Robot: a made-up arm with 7 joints.
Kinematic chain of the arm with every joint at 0, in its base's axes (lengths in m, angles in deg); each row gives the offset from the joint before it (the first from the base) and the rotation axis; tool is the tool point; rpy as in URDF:
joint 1: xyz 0 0 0.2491 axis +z
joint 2: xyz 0 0 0 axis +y
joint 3: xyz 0 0 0.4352 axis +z
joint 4: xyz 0.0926 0 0 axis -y
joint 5: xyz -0.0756 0 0.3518 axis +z
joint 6: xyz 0 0 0 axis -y
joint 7: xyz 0.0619 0 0 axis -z
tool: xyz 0 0 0 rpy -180 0 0
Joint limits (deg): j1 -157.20..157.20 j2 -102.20..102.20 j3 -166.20..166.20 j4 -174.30..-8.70 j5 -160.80..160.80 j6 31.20..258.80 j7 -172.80..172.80
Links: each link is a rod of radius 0.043 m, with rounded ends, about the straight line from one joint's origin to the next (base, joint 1, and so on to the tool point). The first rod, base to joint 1, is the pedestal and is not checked.
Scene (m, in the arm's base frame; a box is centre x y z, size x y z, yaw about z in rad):
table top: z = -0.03
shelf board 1: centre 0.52 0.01 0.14 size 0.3 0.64 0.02 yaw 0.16
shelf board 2: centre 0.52 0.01 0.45 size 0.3 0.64 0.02 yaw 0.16
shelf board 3: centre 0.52 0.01 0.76 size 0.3 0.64 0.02 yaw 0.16
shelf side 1: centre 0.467 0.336 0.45 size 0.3 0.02 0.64 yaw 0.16
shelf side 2: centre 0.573 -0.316 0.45 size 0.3 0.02 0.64 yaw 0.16
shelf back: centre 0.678 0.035 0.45 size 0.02 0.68 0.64 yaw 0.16
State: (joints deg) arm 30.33 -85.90 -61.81 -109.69 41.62 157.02 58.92
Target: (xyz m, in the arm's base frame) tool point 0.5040 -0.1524 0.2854
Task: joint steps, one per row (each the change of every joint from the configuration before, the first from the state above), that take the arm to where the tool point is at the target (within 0.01 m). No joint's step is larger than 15 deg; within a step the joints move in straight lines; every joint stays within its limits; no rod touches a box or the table.
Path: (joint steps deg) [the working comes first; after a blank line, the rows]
Joints at the target: 103.59 -90.55 -80.40 -131.68 44.11 150.32 58.92
Straight joint move there: touches shelf side 2.

1: 9.83 -1.85 -3.09 -13.97 1.45 -1.08 0.00
2: 9.82 -1.85 -3.10 -13.97 1.46 -1.09 0.00
3: 9.83 -1.85 -3.09 -13.98 1.45 -1.08 0.00
4: 9.82 -1.86 -3.09 -13.97 1.45 -1.09 0.00
5: 11.32 0.92 -2.08 11.30 -1.11 -0.78 0.00
6: 11.32 0.92 -2.07 11.30 -1.10 -0.79 0.00
7: 11.32 0.92 -2.07 11.30 -1.11 -0.79 0.00

